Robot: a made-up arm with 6 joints. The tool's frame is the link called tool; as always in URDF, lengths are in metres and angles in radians. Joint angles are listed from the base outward. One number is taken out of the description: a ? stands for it. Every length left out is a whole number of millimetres.
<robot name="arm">
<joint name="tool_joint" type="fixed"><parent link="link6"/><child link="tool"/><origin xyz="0.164 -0.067 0" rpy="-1.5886 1.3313 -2.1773"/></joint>
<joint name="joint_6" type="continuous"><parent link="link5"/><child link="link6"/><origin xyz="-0.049 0.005 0" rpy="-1.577 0 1.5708"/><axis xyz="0 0 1"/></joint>
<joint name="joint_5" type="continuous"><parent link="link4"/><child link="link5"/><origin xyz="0.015 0.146 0" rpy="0.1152 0.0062 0.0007"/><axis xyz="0 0 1"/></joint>
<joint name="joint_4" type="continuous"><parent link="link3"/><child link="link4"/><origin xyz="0.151 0.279 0" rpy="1.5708 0 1.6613"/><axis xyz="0 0 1"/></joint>
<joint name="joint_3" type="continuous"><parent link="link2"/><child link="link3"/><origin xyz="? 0.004 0" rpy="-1.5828 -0.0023 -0.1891"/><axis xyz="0 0 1"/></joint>
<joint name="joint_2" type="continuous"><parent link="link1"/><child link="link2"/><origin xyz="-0.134 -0.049 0" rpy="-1.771 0.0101 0.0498"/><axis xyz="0 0 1"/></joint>
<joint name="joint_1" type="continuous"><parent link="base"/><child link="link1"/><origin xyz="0.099 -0.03 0.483" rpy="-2.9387 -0.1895 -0.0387"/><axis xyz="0 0 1"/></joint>
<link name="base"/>
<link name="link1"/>
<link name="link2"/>
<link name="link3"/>
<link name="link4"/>
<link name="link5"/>
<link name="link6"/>
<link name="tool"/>
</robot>
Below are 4 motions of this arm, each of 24 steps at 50 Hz.
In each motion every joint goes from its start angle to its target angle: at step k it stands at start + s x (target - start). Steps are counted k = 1, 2, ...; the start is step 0. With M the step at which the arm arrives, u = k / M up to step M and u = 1 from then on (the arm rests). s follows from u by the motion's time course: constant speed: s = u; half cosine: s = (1 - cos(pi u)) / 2; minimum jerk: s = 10 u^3 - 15 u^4 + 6 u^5.
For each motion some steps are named. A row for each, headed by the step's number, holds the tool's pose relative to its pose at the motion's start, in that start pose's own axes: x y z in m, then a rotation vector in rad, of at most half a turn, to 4 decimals.
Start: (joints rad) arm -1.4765 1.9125 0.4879 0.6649 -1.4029 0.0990
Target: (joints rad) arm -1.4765 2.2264 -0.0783 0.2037 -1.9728 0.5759
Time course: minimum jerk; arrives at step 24
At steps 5, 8, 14, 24:
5: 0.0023 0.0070 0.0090 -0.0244 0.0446 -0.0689
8: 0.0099 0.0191 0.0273 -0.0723 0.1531 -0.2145
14: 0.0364 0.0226 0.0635 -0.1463 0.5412 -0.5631
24: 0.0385 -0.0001 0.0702 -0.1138 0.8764 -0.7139

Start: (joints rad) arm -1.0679 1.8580 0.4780 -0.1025 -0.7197 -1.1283
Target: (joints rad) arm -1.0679 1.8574 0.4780 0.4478 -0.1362 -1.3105
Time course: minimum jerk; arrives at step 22
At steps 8, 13, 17, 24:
8: -0.0055 -0.0358 0.0057 0.0210 0.0685 0.2841
13: 0.0059 -0.0862 0.0147 0.0461 0.2076 0.7309
17: 0.0221 -0.1093 0.0191 0.0534 0.3106 1.0006
24: 0.0283 -0.1150 0.0202 0.0540 0.3463 1.0864

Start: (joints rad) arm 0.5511 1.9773 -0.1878 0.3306 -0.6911 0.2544
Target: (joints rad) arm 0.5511 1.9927 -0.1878 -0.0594 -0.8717 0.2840
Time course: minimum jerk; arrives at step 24
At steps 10, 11, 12, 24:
10: 0.0486 0.0204 0.0170 -0.0479 0.1753 -0.0764
11: 0.0596 0.0244 0.0196 -0.0582 0.2136 -0.0929
12: 0.0710 0.0284 0.0218 -0.0688 0.2531 -0.1097
24: 0.1460 0.0489 0.0254 -0.1347 0.5082 -0.2161

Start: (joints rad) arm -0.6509 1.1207 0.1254 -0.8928 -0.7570 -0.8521
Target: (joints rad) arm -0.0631 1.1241 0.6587 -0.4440 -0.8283 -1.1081
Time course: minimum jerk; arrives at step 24
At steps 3, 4, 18, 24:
3: 0.0035 0.0014 0.0001 -0.0001 0.0034 -0.0009
4: 0.0079 0.0031 0.0001 -0.0003 0.0077 -0.0020
18: 0.2213 0.0300 -0.0064 0.0088 0.3048 -0.0228
24: 0.2483 0.0269 -0.0092 0.0148 0.3540 -0.0220

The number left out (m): 0.34
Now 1 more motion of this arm.
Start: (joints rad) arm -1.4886 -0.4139 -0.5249 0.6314 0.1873 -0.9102
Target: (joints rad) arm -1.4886 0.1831 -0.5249 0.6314 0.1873 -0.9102
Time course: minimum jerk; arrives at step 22
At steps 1, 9, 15, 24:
1: 0.0002 0.0003 -0.0001 -0.0004 0.0003 0.0002
9: 0.0553 0.1239 -0.0501 -0.1517 0.1004 0.0806
15: 0.1064 0.2909 -0.1619 -0.3696 0.2445 0.1965
24: 0.1164 0.3503 -0.2169 -0.4552 0.3011 0.2419

